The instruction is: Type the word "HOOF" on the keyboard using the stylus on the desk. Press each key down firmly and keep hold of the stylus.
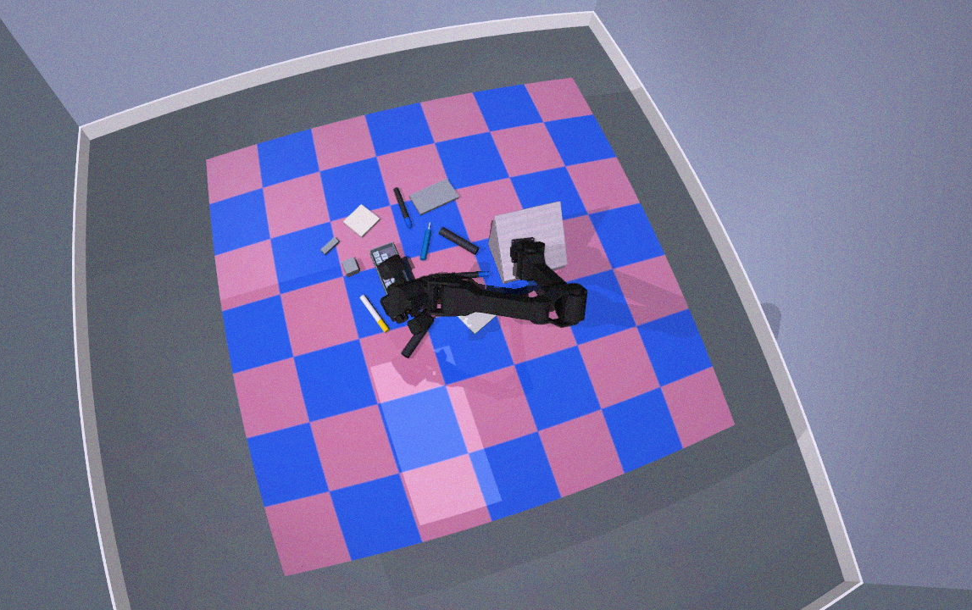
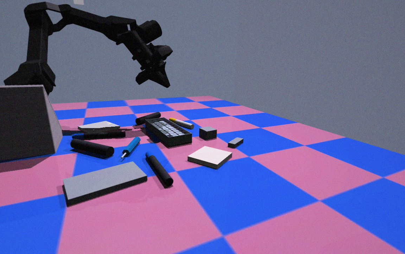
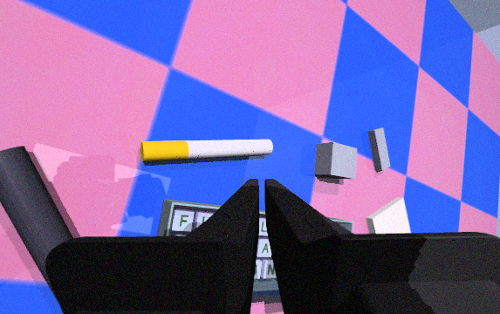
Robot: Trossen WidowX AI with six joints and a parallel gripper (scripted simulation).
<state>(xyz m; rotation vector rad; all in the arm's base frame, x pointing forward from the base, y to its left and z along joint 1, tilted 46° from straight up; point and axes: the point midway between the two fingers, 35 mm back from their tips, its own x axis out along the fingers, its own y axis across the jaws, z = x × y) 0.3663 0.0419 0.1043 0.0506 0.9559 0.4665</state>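
The blue stylus is 22 cm to the right of my gripper tip, 15 cm behind it and 13 cm below it. Round my gripper tip: white pad (31 cm to the right, 13 cm below, 3 cm ahead); then stylus tip (25 cm to the right, 16 cm behind, 13 cm below); then white-and-yellow marker (13 cm below, 3 cm ahead, 1 cm to the right).
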